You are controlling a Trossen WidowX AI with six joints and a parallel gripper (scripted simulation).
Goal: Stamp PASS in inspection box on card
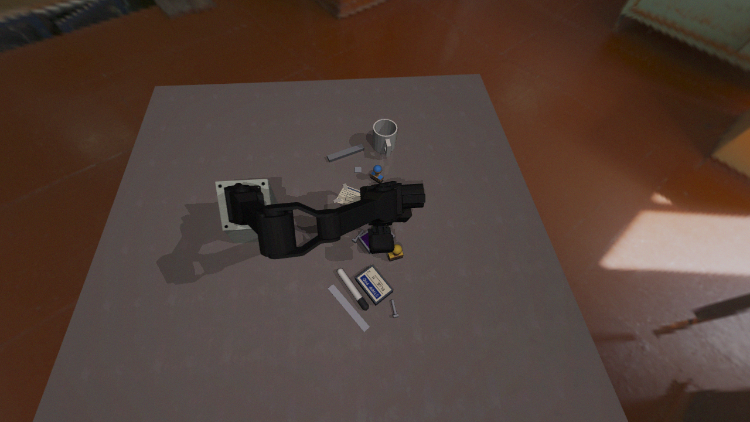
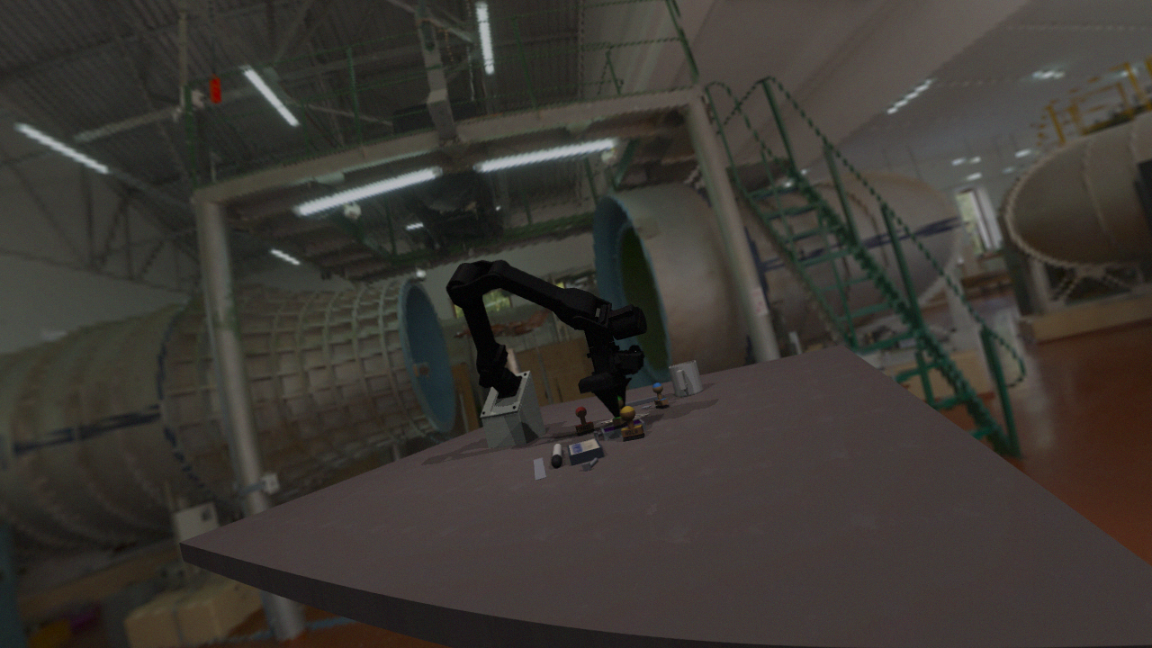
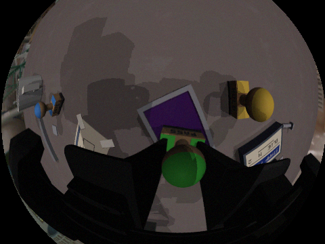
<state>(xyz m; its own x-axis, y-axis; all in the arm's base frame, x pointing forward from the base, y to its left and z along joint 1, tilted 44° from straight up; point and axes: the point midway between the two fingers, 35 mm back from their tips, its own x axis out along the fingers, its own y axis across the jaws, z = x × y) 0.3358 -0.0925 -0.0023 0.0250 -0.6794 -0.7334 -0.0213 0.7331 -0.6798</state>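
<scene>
Right now the purple ink pad is 30 mm below my gripper tip. Also, from my gripper tip: red stamp 120 mm behind, 40 mm to the left, 20 mm below; yellow stamp 50 mm ahead, 60 mm to the right, 20 mm below; green-knobbed stamp right at my gripper tip.
</scene>
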